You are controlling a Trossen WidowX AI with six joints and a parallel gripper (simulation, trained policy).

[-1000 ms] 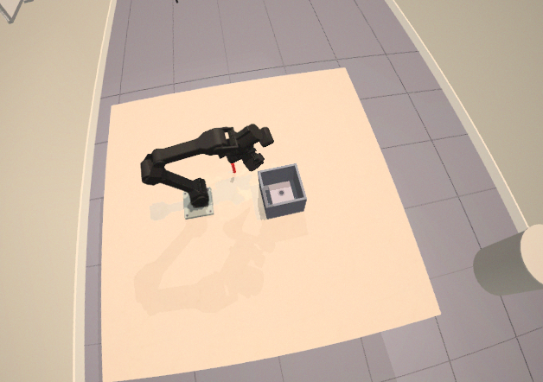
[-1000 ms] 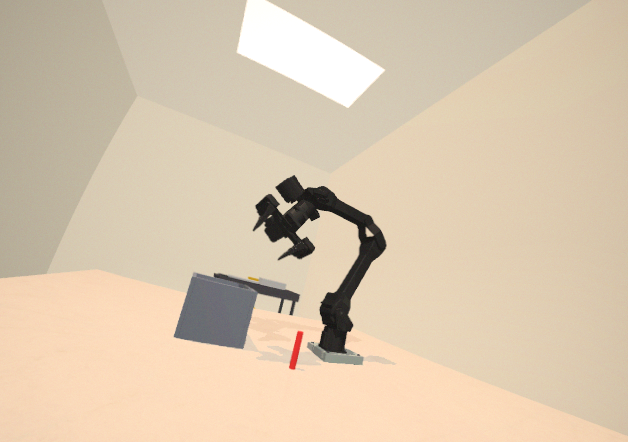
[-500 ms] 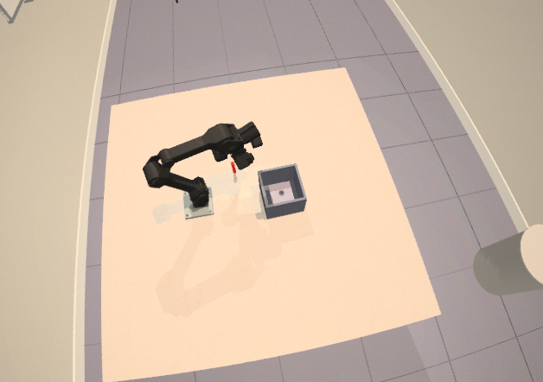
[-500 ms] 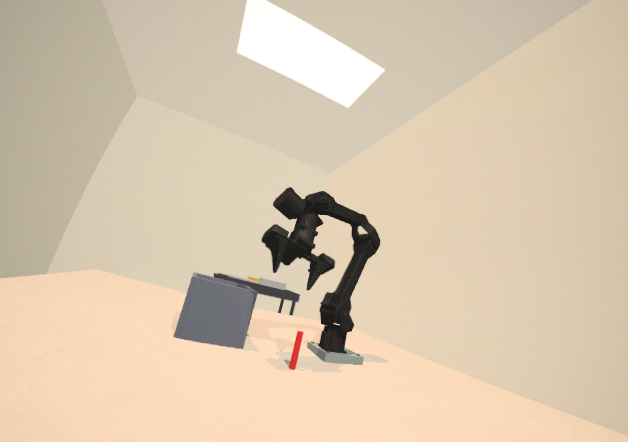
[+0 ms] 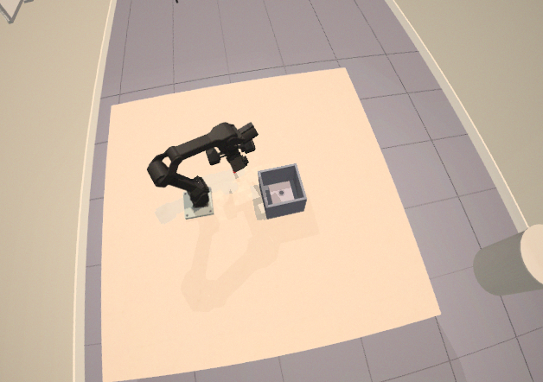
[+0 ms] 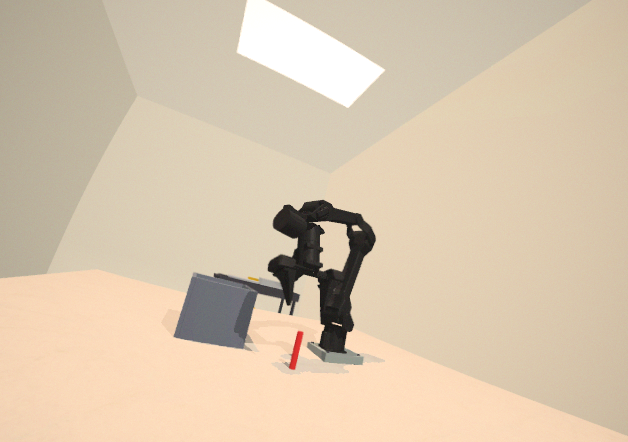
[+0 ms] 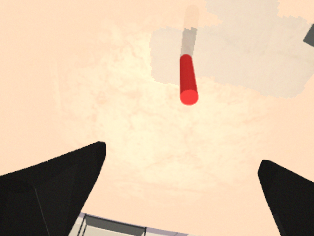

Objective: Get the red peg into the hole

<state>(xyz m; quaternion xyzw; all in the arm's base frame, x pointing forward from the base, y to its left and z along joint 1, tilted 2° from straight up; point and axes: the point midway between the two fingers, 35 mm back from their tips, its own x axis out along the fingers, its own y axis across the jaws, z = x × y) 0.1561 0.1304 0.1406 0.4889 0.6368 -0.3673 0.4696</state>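
My gripper tip is 90 mm above the red peg and 10 mm to the left of it. From my gripper tip the other things lie so: plate (190 mm ahead, 160 mm to the right, 90 mm below).
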